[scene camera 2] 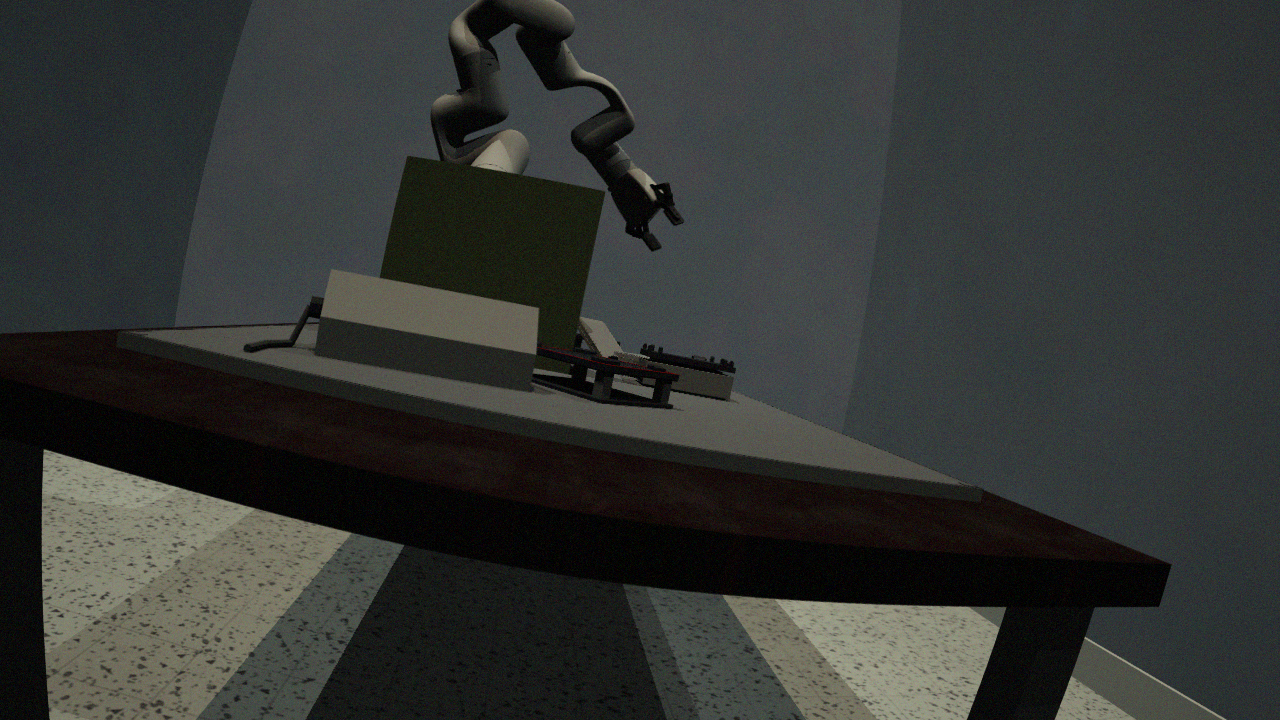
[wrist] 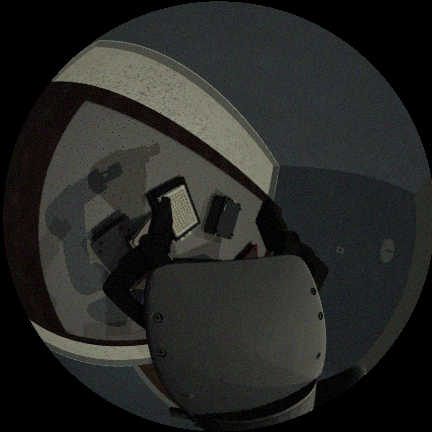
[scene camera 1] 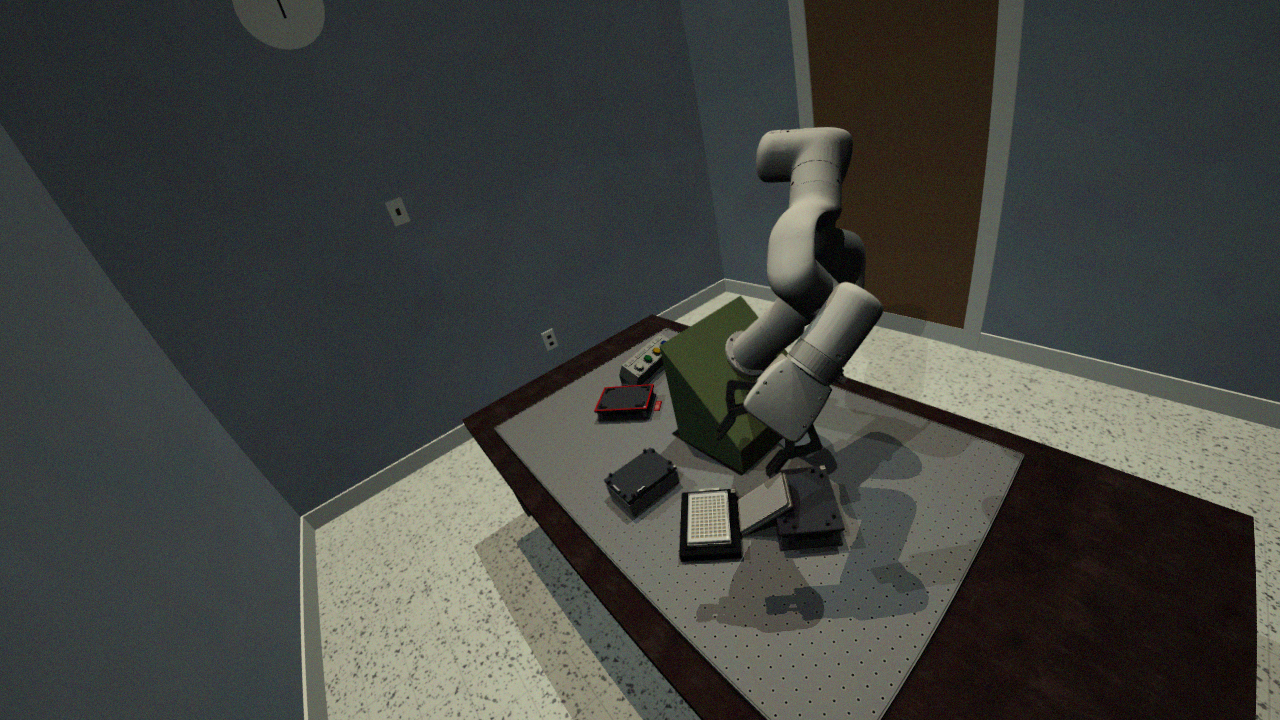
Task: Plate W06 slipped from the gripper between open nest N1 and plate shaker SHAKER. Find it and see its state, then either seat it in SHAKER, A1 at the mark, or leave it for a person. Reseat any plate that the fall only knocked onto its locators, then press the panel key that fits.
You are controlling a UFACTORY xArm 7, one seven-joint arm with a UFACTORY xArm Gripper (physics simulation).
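My gripper (scene camera 1: 742, 455) (scene camera 2: 668, 236), open, holding nothing. Shaker (scene camera 1: 634, 486) (scene camera 2: 697, 376) (wrist: 223, 214).
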